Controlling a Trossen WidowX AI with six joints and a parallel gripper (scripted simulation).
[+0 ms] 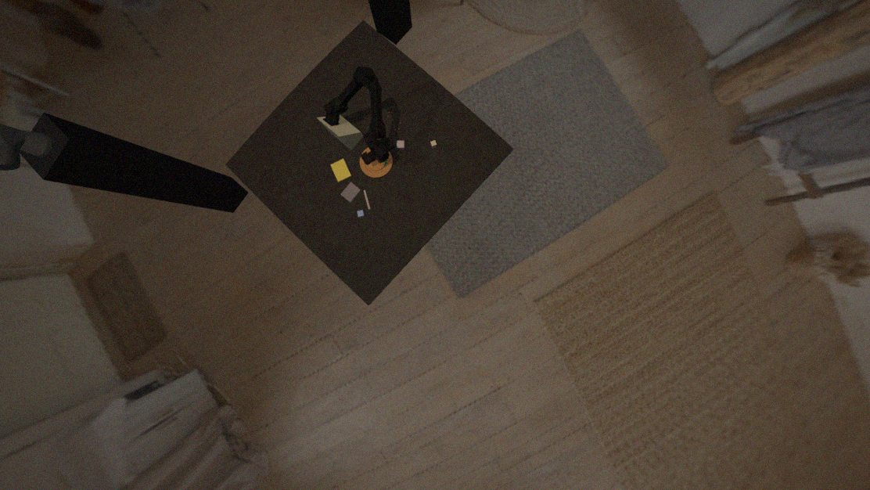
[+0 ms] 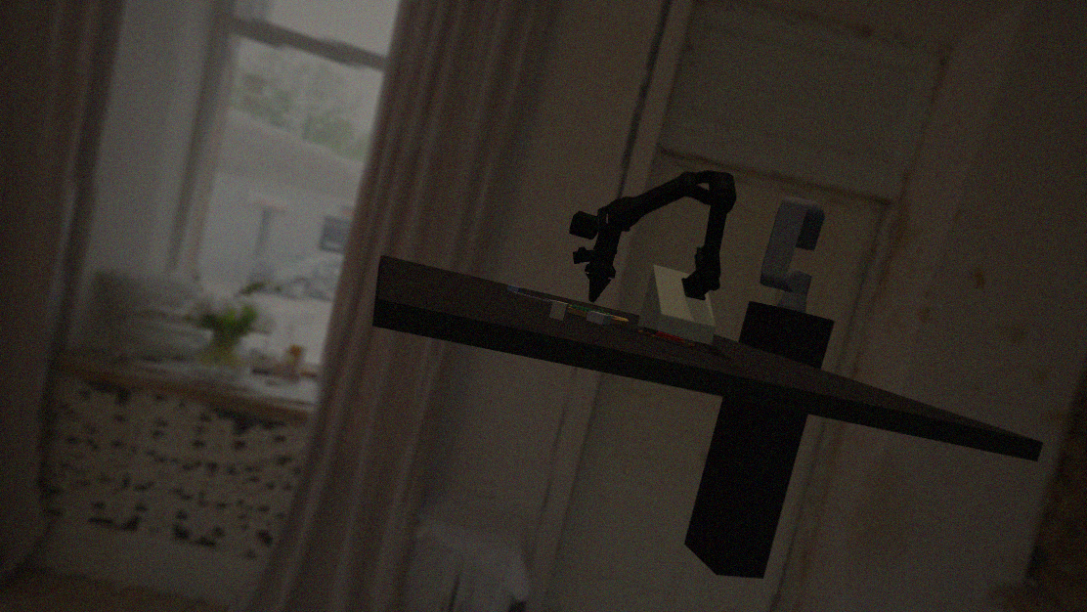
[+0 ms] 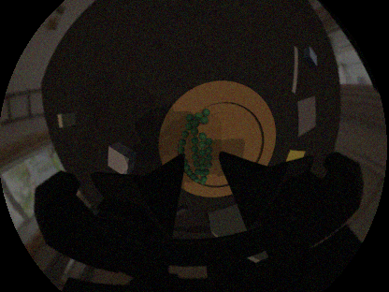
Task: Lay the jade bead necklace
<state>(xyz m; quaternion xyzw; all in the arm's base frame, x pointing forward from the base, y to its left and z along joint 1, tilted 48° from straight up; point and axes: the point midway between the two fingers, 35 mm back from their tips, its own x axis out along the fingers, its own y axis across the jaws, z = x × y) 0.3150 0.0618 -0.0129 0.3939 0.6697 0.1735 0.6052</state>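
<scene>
Right now the round bead board is 30 mm to the right of my gripper tip, 30 mm below it and 20 mm behind it. Round my gripper tip: white stick: 250 mm to the right, 80 mm ahead, 40 mm below; then grey-white block: 140 mm to the left, 30 mm below, 30 mm ahead; then red item: 150 mm to the left, 150 mm behind, 30 mm below.
</scene>
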